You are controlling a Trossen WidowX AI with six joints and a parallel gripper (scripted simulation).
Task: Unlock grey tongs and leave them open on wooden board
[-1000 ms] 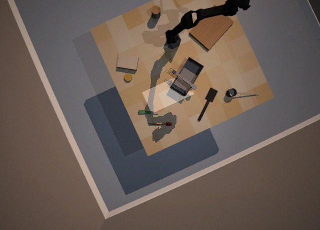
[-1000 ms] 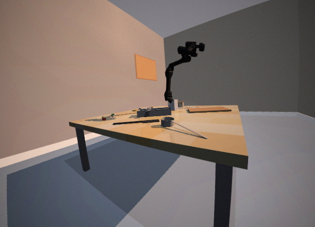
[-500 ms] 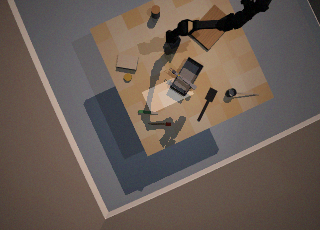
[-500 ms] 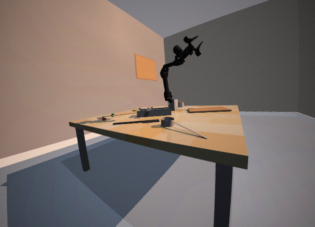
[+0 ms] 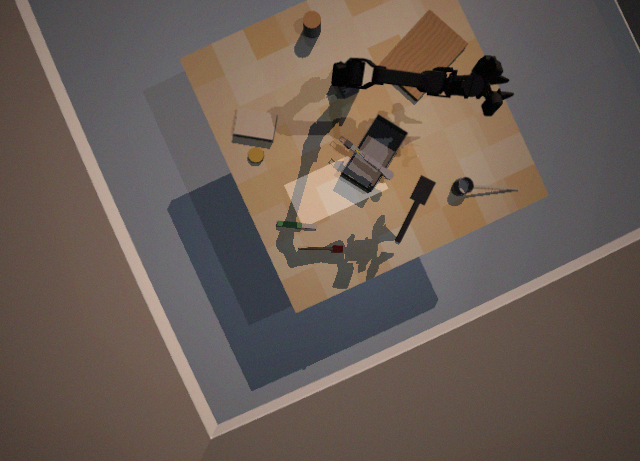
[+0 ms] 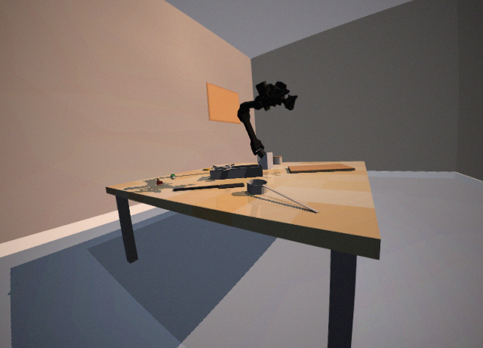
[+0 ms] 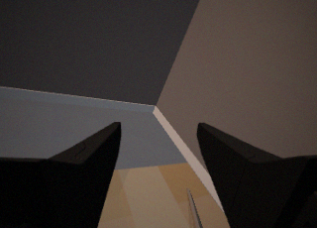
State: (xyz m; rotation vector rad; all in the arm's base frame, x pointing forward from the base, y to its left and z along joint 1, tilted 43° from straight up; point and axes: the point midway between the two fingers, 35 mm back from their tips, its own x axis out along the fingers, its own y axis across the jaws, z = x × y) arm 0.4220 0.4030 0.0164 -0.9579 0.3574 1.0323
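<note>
My gripper tip is 440 mm to the left of the yellow slider, 340 mm above it and 130 mm past it. From my gripper tip the other things lie so: roasting tin 380 mm to the right, 370 mm below, 80 mm behind; wooden board 390 mm below, 360 mm behind, 60 mm to the left; black spatula 400 mm below, 330 mm to the right, 220 mm ahead.
</note>
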